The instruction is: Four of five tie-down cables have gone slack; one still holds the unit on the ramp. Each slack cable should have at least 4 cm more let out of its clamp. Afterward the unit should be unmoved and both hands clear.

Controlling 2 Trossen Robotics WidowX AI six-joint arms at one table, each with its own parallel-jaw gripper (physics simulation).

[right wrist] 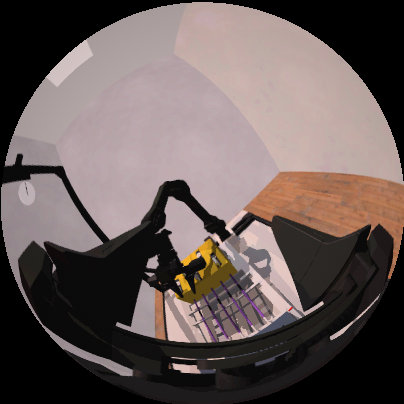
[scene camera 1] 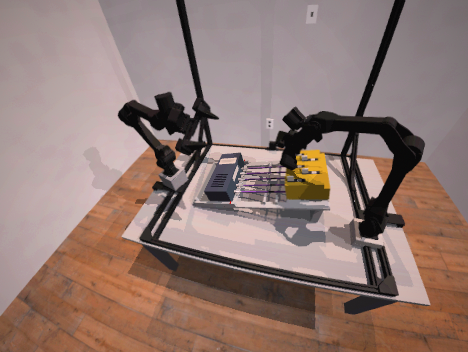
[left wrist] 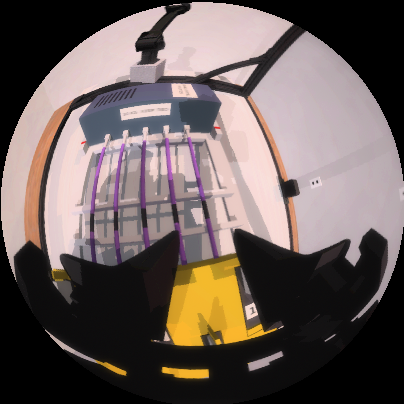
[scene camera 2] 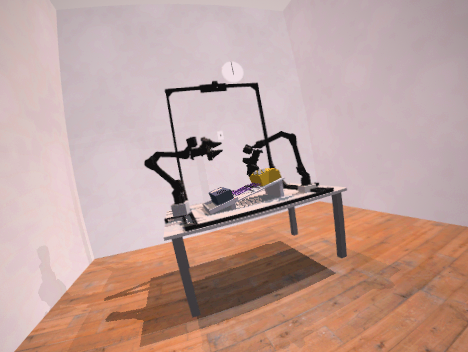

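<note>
The dark blue unit [scene camera 1: 220,182] [scene camera 2: 220,195] [left wrist: 105,122] sits at the low end of the grey ramp [scene camera 1: 280,204] [left wrist: 222,194]. Several purple cables [scene camera 1: 260,191] [left wrist: 144,185] [right wrist: 230,312] with black bands run from it to the yellow clamp block [scene camera 1: 312,187] [left wrist: 200,295] [right wrist: 220,272] at the high end. My left gripper [scene camera 1: 287,164] [left wrist: 206,235] is partly open and empty, low over the block; its fingers hide most clamps in the left wrist view. A tag "1" [left wrist: 251,310] shows beside one finger. My right gripper [scene camera 1: 211,132] [scene camera 2: 220,148] is wide open and empty, high above the unit's side.
A black frame [scene camera 1: 250,260] [scene camera 2: 250,216] runs around the white table [scene camera 1: 240,240], with uprights behind the ramp. A small black box [left wrist: 290,188] stands at the table's far edge. The left arm [scene camera 1: 360,124] reaches over the block from the right of the picture.
</note>
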